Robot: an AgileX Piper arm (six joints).
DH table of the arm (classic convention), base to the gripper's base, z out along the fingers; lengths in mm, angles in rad. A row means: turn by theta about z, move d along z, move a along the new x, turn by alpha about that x. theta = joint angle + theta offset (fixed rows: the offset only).
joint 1: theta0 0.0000; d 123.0; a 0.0; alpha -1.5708
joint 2: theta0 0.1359; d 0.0; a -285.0; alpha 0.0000
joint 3: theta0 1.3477; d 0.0; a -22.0; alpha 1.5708
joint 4: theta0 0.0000; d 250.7; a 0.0; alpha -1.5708
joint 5: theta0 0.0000; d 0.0; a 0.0; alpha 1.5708
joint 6: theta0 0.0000; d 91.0; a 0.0; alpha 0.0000
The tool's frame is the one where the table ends.
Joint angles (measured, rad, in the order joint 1, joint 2, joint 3, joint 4, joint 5, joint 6), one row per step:
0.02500 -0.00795 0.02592 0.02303 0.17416 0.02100
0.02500 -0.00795 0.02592 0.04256 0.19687 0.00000
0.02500 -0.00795 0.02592 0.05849 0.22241 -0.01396
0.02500 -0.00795 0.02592 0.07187 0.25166 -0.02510
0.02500 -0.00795 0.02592 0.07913 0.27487 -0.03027
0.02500 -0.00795 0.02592 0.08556 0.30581 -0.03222
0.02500 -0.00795 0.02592 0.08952 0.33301 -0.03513
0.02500 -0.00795 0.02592 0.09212 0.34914 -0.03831
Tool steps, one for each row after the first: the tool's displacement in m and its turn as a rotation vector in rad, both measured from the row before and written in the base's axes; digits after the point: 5 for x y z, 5 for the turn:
-0.00025 0.00039 -0.00204 -0.00199 0.02253 0.00453
-0.00034 0.00041 -0.00228 0.00134 0.02540 0.00434
-0.00046 0.00044 -0.00260 0.00151 0.02906 0.00468
-0.00042 0.00031 -0.00205 0.00147 0.02309 0.00324
-0.00063 0.00037 -0.00272 0.00356 0.03089 0.00341
-0.00062 0.00030 -0.00238 0.00029 0.02703 0.00336
-0.00040 0.00019 -0.00140 -0.00097 0.01595 0.00249

